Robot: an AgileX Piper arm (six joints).
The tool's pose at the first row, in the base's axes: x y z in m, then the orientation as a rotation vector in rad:
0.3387 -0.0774 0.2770 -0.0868 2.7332 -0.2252
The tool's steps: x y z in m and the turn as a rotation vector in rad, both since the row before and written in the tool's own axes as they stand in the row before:
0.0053 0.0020 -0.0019 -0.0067 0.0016 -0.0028
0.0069 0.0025 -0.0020 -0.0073 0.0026 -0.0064
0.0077 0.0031 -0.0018 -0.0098 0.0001 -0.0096
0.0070 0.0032 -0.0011 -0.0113 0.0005 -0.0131
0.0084 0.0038 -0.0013 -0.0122 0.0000 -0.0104
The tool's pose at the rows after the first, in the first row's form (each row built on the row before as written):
0.3330 -0.0756 0.2764 -0.0923 2.7357 -0.2170
0.3258 -0.0735 0.2752 -0.1029 2.7393 -0.2091
0.3179 -0.0710 0.2735 -0.1188 2.7407 -0.1984
0.3109 -0.0685 0.2714 -0.1398 2.7425 -0.1866
0.3024 -0.0656 0.2689 -0.1574 2.7438 -0.1727

